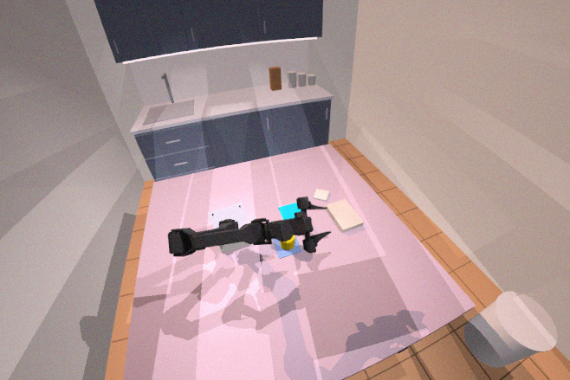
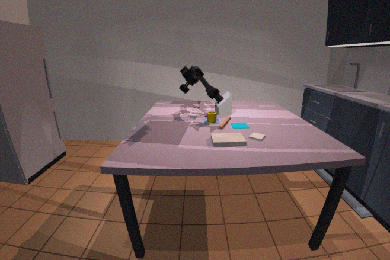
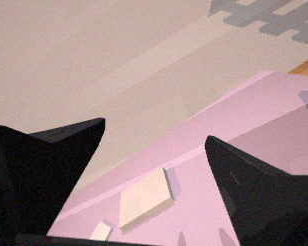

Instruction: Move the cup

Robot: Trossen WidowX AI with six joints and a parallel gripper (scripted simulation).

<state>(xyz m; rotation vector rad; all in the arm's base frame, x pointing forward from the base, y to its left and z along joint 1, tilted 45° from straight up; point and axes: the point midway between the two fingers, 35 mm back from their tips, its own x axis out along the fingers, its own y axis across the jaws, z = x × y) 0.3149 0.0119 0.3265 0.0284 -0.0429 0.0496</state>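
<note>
Right now my gripper tip is 26 cm above the yellow cup, 14 cm to the right of it and 13 cm past it. Also, from my gripper tip: light blue pad (31 cm below, 14 cm to the left, 13 cm behind); wooden stick (30 cm below, 24 cm to the left, 9 cm behind); cyan pad (34 cm to the left, 31 cm below, 5 cm behind).
</note>
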